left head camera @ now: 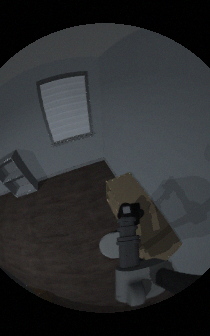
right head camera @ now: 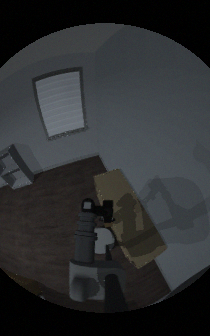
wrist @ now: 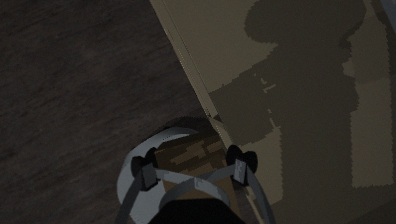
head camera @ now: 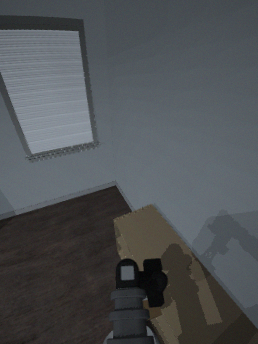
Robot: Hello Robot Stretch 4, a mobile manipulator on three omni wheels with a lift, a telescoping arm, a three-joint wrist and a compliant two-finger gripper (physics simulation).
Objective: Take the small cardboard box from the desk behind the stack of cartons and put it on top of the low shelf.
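Frame: origin at the robot's base, x back, y right, z up, level; millimetres.
Seen in the pictures: gripper, fingertip midpoint: (wrist: 194,159); robot's base, link origin: (left head camera: 113,244) (right head camera: 99,239).
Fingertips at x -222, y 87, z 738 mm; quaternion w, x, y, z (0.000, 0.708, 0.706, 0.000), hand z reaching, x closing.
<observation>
Offsets run from my fingertips to a thing's top centre. "pt": to the spot under its first point. Level surfaces: height alone.
The small brown cardboard box {dx +17, dy +4, dz +50 mm} (wrist: 195,152) is between the two fingertips of my gripper (wrist: 194,159), which is shut on it. In the head views the wrist hides most of the gripper and box. The low tan shelf {dz -156 mm} (head camera: 145,225) (left head camera: 124,189) (right head camera: 112,182) (wrist: 200,45) stands along the right wall, its long edge running beside the box in the wrist view. The box shows at the left edge of the shelf top in that view; its height above the top is hard to tell. Shadows of the arm fall on the shelf top. The desk and the stack of cartons do not show.
My round pale base (left head camera: 108,245) (right head camera: 104,241) (wrist: 129,187) is on the dark wood floor {dz -766 mm} (head camera: 50,260) at the shelf's left side. A grey open shelf unit (left head camera: 25,167) (right head camera: 21,162) stands at the far left wall. A window {pt dx -1508, dy -774, dz +732 mm} (head camera: 55,90) is in the far wall.
</observation>
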